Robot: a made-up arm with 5 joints.
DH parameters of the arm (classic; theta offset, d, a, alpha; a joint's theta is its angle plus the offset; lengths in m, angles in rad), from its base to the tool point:
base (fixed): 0 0.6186 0.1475 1.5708
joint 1: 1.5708 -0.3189 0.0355 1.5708
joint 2: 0 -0.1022 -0.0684 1.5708
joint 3: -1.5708 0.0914 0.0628 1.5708
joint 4: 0 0.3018 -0.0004 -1.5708
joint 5: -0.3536 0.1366 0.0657 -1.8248
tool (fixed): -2.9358 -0.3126 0 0
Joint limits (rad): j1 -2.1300..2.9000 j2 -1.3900..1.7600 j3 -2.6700..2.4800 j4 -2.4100..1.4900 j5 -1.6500..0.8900
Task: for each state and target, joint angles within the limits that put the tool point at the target. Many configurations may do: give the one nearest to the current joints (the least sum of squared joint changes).
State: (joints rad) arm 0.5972 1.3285 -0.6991 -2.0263 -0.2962
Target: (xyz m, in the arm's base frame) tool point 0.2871 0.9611 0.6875
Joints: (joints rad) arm 0.6275 1.2804 -1.1162 -2.3412 -0.8272
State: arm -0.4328 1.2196 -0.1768 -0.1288 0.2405
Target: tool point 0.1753 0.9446 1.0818
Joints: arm -0.3017 1.7378 -0.1304 -0.0681 0.1790
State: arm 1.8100 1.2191 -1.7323 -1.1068 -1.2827
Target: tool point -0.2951 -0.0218 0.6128
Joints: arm 1.9503 1.7600 -2.3853 -0.6409 -1.0378
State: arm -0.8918 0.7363 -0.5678 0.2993 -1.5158
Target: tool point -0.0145 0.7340 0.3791
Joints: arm -1.2505 0.4923 0.0004 0.2032 -1.2389
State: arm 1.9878 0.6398 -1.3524 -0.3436 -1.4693
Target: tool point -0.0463 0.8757 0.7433
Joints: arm 2.0540 0.7677 -0.9422 -0.8607 -1.1120
